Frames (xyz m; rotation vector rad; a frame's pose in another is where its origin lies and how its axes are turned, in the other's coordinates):
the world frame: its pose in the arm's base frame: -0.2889 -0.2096 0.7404 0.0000 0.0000 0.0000
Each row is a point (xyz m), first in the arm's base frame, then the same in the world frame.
Working: the arm's base frame: its pose in the world frame: 0.2889 0.2096 -0.7404 0.0000 0.0000 0.0000

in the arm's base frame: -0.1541 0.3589 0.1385
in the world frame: 0.1348 0.5685 -0.6019
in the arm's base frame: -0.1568 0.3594 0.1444
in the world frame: 0.1321 0.5690 -0.5960
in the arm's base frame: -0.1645 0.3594 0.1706
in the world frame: 0.1244 0.5690 -0.5698
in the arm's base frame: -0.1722 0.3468 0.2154
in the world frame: 0.1167 0.5564 -0.5250
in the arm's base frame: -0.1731 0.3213 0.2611
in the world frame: 0.1158 0.5309 -0.4793
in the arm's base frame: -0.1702 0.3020 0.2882
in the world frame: 0.1187 0.5116 -0.4522
